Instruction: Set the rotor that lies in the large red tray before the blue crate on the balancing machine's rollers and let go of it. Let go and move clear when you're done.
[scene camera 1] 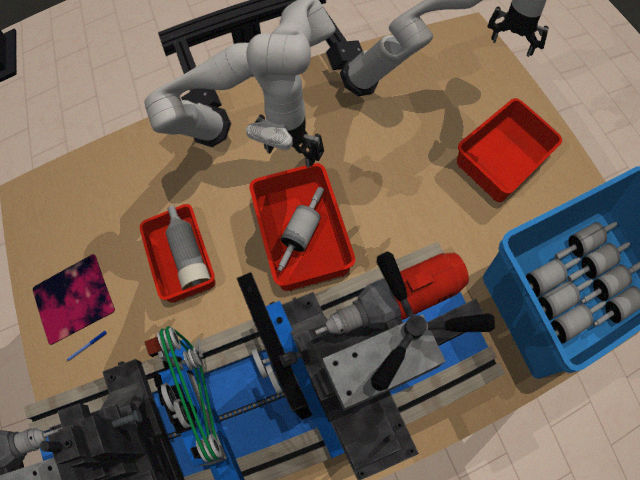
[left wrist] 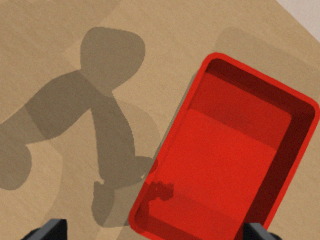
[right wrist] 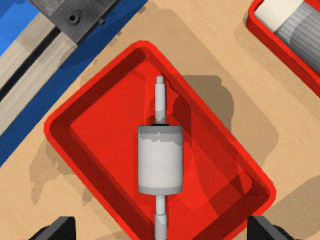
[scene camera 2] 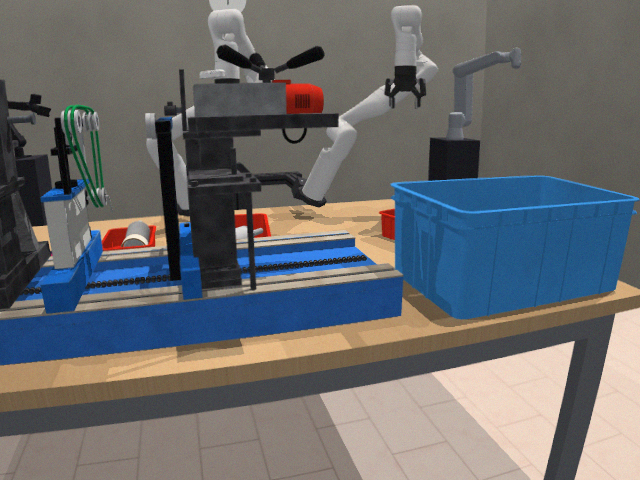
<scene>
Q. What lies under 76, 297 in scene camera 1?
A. A patterned mat.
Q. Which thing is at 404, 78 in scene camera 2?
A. My left gripper.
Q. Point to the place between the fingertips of my left gripper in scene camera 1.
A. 511, 47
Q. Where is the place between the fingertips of my right gripper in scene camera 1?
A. At 290, 157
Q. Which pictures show the blue crate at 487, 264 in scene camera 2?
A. Scene camera 1 and scene camera 2 only.
</scene>
